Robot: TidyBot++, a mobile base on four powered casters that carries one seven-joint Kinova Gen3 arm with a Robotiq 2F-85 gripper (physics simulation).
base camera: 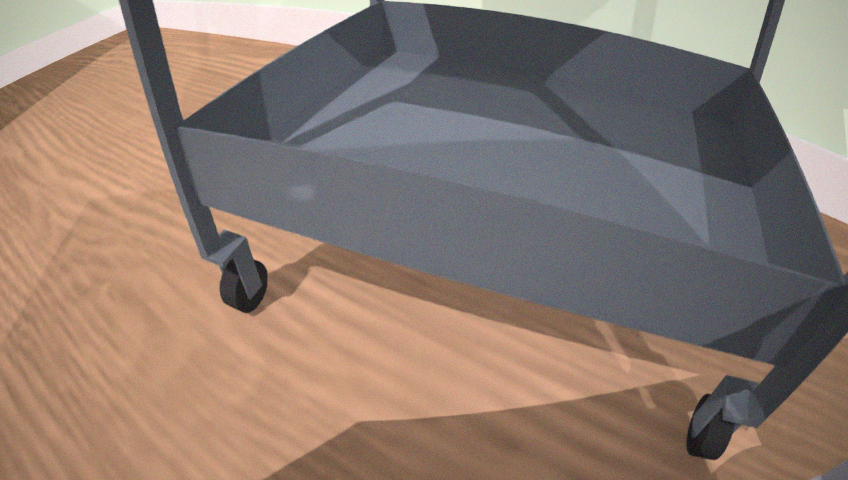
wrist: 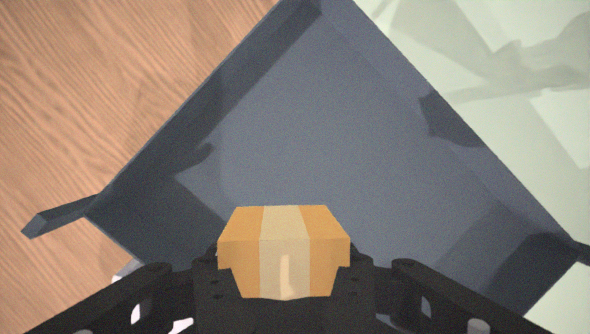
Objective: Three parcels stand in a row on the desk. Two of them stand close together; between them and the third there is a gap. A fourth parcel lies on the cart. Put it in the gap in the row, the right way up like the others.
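Places are measured from the arm's base along level axes (x ahead, y left, z up), in metres.
Pixels of known places: gripper, between the fingertips: (wrist: 282,248).
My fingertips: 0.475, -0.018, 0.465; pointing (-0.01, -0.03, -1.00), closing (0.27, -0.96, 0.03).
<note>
Behind a point stands the place of what it marks, as x, y, z.
An orange-tan parcel with a pale band of tape down its middle (wrist: 285,222) {0.499, -0.011, 0.495} is held between the fingers of my gripper (wrist: 282,248) {0.475, -0.017, 0.465} at the bottom of the wrist view. The gripper is shut on it; the lower part of the parcel is hidden by the gripper's black body. Parcel and gripper hang above the grey cart (base camera: 476,220) {0.310, -0.038, -0.218} (wrist: 310,125) {0.562, -0.038, 0.266}, whose walled tray spreads out below them in the wrist view. In the base view a deep tray, two posts and two casters of the cart show. The desk and its row of three parcels show in neither view.
The cart's front left post (base camera: 160,107) {0.406, 0.164, -0.176} and its casters (base camera: 243,286) {0.409, 0.145, -0.359} (base camera: 711,428) {0.221, -0.211, -0.351} stand on the wooden floor (base camera: 178,368) {0.345, 0.213, -0.396} (wrist: 90,85) {0.533, 0.608, -0.397}. A pale green wall (base camera: 815,65) {0.568, -0.540, -0.203} (wrist: 530,125) {0.676, -0.409, 0.163} rises close behind the cart, with a pale skirting board (base camera: 232,23) {1.318, 0.397, -0.360} along its foot.
</note>
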